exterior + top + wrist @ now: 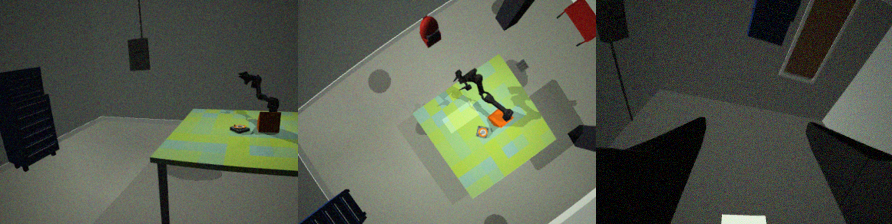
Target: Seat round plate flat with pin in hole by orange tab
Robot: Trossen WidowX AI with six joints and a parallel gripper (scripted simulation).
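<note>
Now: the round plate 2 cm behind my gripper tip, 57 cm to the left of it and 38 cm below it. From my gripper tip the other things lie so: dark square base (5 cm behind, 57 cm to the left, 39 cm below).
</note>
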